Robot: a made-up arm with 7 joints.
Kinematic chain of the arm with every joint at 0, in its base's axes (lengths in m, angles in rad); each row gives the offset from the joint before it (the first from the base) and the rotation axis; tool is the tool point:
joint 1: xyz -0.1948 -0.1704 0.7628 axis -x
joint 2: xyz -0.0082 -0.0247 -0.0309 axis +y
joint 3: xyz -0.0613 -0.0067 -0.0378 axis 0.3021 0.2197 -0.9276
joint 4: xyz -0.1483 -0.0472 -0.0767 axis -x
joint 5: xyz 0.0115 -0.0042 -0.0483 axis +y
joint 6: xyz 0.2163 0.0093 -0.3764 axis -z
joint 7: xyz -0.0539 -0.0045 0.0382 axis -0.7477 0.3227 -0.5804
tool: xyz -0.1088 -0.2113 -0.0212
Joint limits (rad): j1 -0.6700..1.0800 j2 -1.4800..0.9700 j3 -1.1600..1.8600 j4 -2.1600..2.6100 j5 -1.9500..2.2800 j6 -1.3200..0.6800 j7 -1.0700..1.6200
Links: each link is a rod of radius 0.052 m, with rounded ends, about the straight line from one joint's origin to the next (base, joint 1, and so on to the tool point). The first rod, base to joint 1, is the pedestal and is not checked.
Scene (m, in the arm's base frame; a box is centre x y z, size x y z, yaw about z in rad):
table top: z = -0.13
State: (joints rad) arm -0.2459 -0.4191 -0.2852 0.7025 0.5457 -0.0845 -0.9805
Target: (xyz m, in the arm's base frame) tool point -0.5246 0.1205 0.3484
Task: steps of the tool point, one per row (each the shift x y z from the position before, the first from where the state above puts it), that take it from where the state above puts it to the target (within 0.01 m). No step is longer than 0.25 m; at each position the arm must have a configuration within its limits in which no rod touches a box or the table.
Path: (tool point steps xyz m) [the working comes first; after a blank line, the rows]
Joints at the target: -0.6700 -0.5675 0.4358 0.5086 0.8943 0.5077 0.2948
Straight joint move there: clear.

1: -0.1494 0.1189 -0.0698
2: -0.1304 0.1698 -0.0204
3: -0.0925 0.1935 0.0423
4: -0.0428 0.1840 0.1020
5: 0.0095 0.1466 0.1429

